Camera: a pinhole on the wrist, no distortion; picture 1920 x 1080 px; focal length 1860.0 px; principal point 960.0 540.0 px. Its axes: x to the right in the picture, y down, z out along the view. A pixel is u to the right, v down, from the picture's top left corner.
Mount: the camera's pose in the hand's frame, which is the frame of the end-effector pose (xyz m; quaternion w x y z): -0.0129 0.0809 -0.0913 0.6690 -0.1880 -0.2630 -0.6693
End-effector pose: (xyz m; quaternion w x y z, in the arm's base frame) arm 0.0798 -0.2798 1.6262 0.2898 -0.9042 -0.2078 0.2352
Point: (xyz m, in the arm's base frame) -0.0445 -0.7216 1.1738
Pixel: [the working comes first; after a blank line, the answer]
In the camera's frame: -0.2130 -0.1277 0.5544

245.4 111.7
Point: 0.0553 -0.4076 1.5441
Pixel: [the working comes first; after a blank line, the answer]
In the camera's frame: 0.0202 -0.0339 0.1272

1255.1 44.0
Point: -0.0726 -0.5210 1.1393
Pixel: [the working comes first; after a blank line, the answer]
In the camera's frame: -0.0328 -0.0294 0.5634

851.7 443.1
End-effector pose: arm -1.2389 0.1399 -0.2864 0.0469 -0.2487 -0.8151 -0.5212
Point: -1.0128 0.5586 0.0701
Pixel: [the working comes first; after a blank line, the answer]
In the camera's frame: -0.1627 0.1333 0.5331

392.3 1005.2
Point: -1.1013 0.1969 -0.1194
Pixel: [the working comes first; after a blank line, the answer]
In the camera's frame: -0.0546 -0.0168 0.1584

318.7 343.0
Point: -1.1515 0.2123 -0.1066
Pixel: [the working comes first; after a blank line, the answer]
In the camera's frame: -0.0517 0.0361 0.1476

308.1 994.8
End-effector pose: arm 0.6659 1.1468 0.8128 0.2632 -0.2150 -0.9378 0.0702
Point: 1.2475 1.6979 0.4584
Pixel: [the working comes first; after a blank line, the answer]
In the camera's frame: -0.5091 -0.3223 0.5283

outside the picture
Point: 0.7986 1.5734 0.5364
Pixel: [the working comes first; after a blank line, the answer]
In the camera's frame: -0.1818 0.0098 0.4526

212.9 580.1
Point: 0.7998 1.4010 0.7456
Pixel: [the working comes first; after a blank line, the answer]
In the camera's frame: -0.1247 0.0053 0.1876

outside the picture
